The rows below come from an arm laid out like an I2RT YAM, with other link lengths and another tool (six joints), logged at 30 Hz.
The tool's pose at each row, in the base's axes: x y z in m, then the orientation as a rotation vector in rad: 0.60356 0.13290 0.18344 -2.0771 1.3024 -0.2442; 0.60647 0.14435 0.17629 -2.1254 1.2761 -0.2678; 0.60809 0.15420 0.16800 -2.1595 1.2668 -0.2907; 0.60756 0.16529 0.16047 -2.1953 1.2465 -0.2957; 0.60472 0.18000 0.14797 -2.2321 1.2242 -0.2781; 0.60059 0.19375 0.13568 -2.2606 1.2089 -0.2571; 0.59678 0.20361 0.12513 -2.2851 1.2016 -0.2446; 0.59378 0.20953 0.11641 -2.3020 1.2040 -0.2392; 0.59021 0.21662 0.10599 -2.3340 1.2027 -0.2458
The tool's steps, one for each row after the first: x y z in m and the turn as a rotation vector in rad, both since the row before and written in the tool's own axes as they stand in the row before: -0.00707 -0.00091 0.01183 -0.0201 0.0159 -0.0424; -0.00634 0.00070 0.01130 -0.0166 0.0196 -0.0259; -0.00882 0.00099 0.01006 -0.0188 0.0037 -0.0284; -0.01269 0.00372 0.01434 -0.0253 -0.0115 -0.0245; -0.01256 0.00423 0.01347 -0.0227 -0.0127 -0.0161; -0.00926 0.00424 0.01092 -0.0205 -0.0048 -0.0115; -0.00576 0.00414 0.00835 -0.0163 0.0017 -0.0042; -0.00693 0.00473 0.01006 -0.0241 0.0123 -0.0146
